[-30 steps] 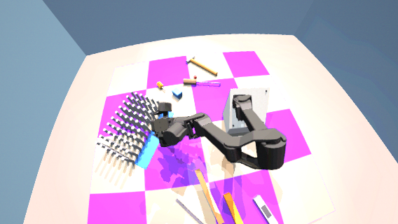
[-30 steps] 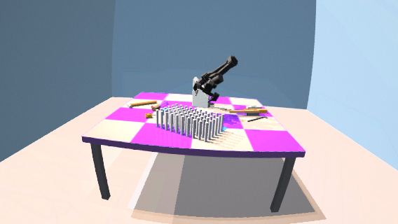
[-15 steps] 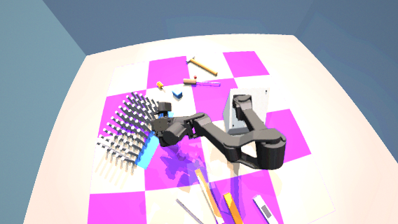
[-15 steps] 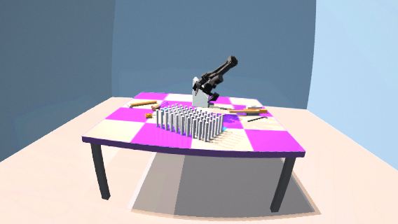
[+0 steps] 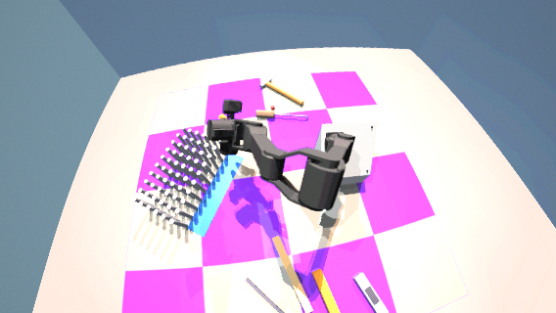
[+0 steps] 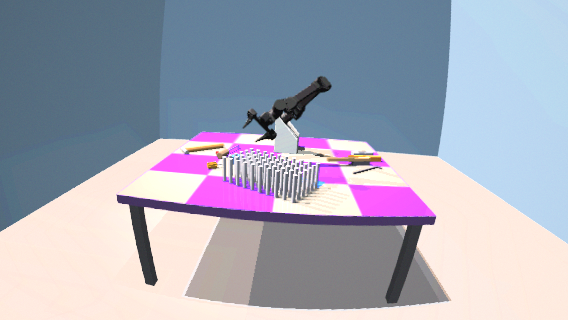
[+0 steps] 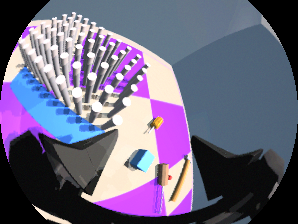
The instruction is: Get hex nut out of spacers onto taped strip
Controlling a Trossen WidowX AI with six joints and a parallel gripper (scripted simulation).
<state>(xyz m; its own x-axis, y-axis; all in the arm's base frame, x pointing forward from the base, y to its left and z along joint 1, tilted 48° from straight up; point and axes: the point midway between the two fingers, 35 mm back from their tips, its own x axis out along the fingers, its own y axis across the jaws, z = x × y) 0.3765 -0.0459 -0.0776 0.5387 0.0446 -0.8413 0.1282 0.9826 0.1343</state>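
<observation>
Now: the hook tool 260 mm behind my gripper tip, 170 mm to the right of it and 160 mm below it. The rest, counted from my gripper tip: small screwdriver: 50 mm ahead, 160 mm to the right, 150 mm below; blue cube: 70 mm behind, 90 mm to the right, 150 mm below; blue taped strip: 50 mm ahead, 200 mm to the left, 170 mm below.
</observation>
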